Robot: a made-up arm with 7 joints.
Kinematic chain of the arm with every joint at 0, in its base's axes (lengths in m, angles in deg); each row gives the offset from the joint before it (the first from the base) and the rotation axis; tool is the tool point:
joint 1: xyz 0 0.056 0 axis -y
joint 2: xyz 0 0.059 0 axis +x
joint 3: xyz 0 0 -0.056 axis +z
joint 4: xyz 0 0 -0.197 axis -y
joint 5: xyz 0 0 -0.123 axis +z
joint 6: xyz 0 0 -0.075 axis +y
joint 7: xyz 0 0 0 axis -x
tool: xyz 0 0 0
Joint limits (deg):
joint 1: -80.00..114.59
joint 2: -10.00..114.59
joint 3: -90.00..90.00
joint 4: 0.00..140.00
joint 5: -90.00..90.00
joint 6: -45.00..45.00
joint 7: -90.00..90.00
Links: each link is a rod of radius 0.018 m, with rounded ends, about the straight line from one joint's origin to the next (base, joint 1, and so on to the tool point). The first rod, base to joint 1, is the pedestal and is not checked.
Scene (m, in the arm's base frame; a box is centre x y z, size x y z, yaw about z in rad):
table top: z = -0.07
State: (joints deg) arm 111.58 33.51 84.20 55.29 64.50 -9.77 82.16
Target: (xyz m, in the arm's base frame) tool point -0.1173 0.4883 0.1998
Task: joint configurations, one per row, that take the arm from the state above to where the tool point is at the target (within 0.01 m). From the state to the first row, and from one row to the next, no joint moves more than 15 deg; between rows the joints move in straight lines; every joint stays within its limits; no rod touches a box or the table.
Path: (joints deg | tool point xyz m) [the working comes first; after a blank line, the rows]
Joints at the target: 39.93 111.08 64.13 26.30 64.50 -9.77 82.16
Straight joint move there: clear.

1: 99.64 46.44 80.85 50.46 64.50 -9.77 82.16 | 0.1458 0.4936 0.0494
2: 87.70 59.37 77.51 45.63 64.50 -9.77 82.16 | 0.0817 0.5222 0.0274
3: 75.75 72.30 74.16 40.79 64.50 -9.77 82.16 | 0.0125 0.5367 0.0332
4: 63.81 85.23 70.82 35.96 64.50 -9.77 82.16 | -0.0505 0.5360 0.0674
5: 51.87 98.15 67.47 31.13 64.50 -9.77 82.16 | -0.0965 0.5198 0.1256
6: 39.93 111.08 64.13 26.30 64.50 -9.77 82.16 | -0.1173 0.4883 0.1998

